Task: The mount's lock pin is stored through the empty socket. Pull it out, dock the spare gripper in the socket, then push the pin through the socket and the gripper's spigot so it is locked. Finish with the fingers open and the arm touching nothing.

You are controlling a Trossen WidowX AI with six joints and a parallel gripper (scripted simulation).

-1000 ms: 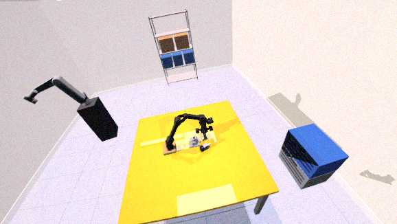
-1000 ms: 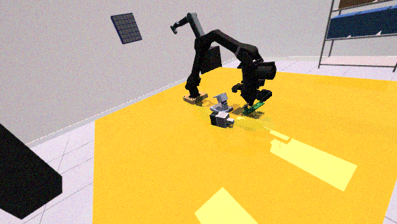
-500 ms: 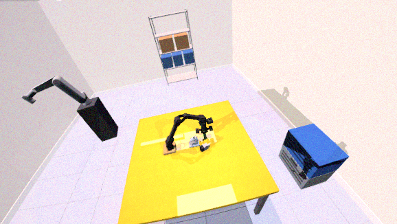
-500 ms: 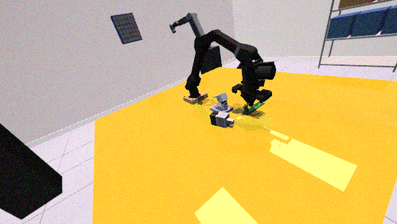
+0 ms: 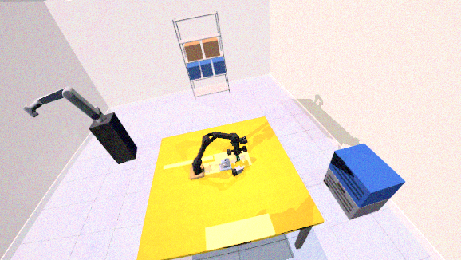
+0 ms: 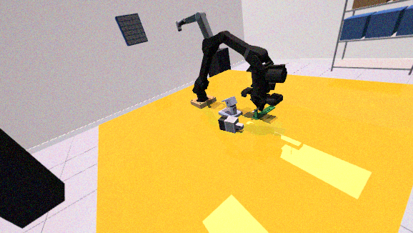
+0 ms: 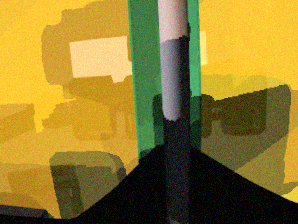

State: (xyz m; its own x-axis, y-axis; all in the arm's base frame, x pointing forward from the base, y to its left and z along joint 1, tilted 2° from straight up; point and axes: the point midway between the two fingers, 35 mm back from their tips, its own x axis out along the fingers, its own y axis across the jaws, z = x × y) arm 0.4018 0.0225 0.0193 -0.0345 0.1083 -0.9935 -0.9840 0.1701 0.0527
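The green cradle is 20 mm to the left of my gripper tip. Also, from my gripper tip: spare gripper (170 mm to the right, 50 mm behind, 10 mm above); mount (140 mm behind, 60 mm to the right, 30 mm above).
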